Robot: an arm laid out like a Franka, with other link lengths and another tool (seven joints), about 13 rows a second.
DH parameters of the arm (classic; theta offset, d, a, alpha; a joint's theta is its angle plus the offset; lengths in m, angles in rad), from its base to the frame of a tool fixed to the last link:
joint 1: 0 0.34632 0 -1.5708
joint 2: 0 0 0 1.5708
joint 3: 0 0.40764 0.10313 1.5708
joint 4: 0 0 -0.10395 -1.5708
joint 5: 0 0.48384 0 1.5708
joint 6: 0 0 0.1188 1.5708
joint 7: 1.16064 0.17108 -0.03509 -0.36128
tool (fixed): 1.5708 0.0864 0 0
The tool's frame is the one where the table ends.
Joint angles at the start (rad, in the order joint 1, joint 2, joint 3, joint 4, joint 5, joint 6, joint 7):
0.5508, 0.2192, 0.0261, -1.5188, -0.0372, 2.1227, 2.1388
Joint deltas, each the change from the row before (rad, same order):
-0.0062, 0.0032, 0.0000, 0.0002, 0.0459, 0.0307, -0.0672
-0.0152, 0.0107, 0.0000, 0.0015, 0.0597, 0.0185, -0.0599
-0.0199, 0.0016, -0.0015, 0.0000, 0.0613, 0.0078, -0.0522
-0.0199, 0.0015, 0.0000, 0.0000, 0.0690, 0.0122, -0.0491
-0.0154, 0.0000, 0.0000, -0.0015, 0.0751, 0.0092, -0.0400
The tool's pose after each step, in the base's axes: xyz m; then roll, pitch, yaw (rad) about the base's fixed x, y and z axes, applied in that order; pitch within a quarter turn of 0, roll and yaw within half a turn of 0. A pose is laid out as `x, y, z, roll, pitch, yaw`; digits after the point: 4 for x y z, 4 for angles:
0.7678, 0.5243, 0.5741, 2.6988, -0.3802, 2.2085
0.7747, 0.5227, 0.5711, 2.6830, -0.4136, 2.2429
0.7818, 0.5141, 0.5736, 2.6656, -0.4501, 2.2644
0.7889, 0.5069, 0.5783, 2.6370, -0.4930, 2.2870
0.7933, 0.5028, 0.5836, 2.6059, -0.5445, 2.3064

